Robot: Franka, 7 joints.
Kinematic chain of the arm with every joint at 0, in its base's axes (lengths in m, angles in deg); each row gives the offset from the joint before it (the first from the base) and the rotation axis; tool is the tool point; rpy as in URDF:
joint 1: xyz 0 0 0.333 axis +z
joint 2: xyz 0 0 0 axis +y
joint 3: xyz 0 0 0.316 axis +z
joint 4: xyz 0.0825 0 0 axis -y
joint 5: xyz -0.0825 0 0.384 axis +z
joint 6: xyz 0 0 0 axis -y
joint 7: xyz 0.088 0 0 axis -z
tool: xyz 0 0 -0.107 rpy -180 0 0
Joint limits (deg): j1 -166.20..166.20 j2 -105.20..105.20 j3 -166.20..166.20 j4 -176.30..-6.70 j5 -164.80..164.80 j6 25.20..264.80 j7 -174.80..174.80
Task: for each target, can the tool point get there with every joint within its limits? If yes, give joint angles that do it. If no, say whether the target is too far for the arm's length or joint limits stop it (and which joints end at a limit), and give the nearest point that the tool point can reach.
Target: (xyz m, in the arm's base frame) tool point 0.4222 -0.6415 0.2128
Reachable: yes | joints 89.04 -67.70 -132.41 -73.64 -89.98 153.97 73.91
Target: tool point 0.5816 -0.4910 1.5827
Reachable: no: too far | nearest point 0.3410 -0.2879 1.0657 | short by 0.605 m
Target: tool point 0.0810 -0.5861 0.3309
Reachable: yes | joints -14.14 34.96 -72.18 -122.94 -13.06 152.12 3.24
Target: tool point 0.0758 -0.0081 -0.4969
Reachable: no: joint limits stop it (at a limit: joint 2) | nearest point 0.1252 -0.0134 -0.3369 | short by 0.168 m
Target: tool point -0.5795 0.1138 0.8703
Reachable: yes | joints 114.44 24.34 84.52 -57.51 -52.94 116.51 -64.66
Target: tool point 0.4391 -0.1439 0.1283
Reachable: yes | joints 67.92 80.02 -64.53 -137.72 37.33 148.29 80.61
